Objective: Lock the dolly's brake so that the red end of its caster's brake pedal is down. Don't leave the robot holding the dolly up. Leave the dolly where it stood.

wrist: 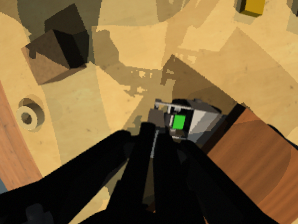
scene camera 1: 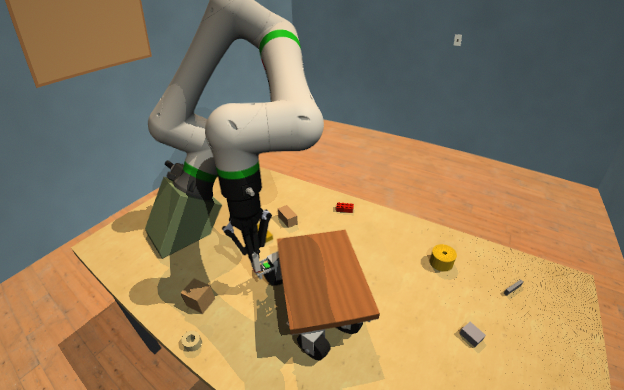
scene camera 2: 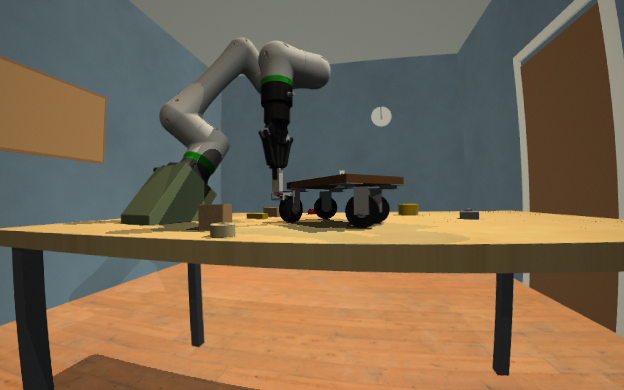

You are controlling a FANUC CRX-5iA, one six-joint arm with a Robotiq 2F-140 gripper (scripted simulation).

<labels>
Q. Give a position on a brown cube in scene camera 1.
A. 197, 295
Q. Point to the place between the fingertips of my gripper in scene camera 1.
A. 256, 268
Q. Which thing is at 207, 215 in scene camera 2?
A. A brown cube.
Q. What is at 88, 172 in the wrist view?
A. My gripper.
</labels>
